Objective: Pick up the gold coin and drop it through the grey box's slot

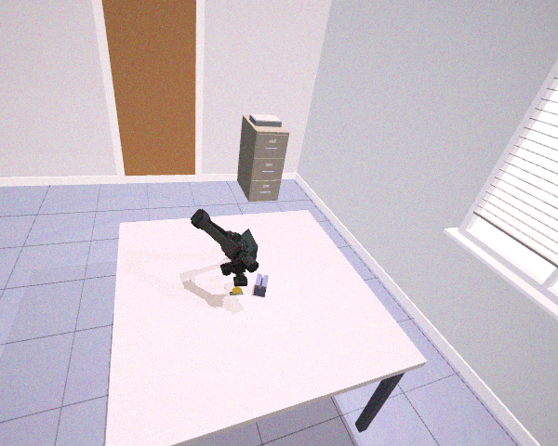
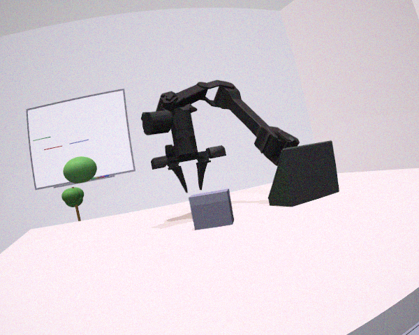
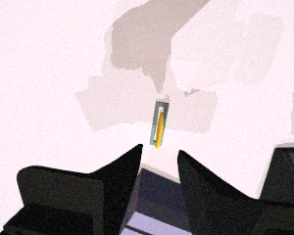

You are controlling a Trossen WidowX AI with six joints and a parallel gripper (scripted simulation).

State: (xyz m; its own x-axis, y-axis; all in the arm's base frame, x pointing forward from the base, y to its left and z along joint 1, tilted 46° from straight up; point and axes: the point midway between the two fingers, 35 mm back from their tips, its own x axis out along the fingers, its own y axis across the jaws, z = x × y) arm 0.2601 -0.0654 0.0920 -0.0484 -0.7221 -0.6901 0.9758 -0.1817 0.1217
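My gripper tip is now 50 mm above the coin.
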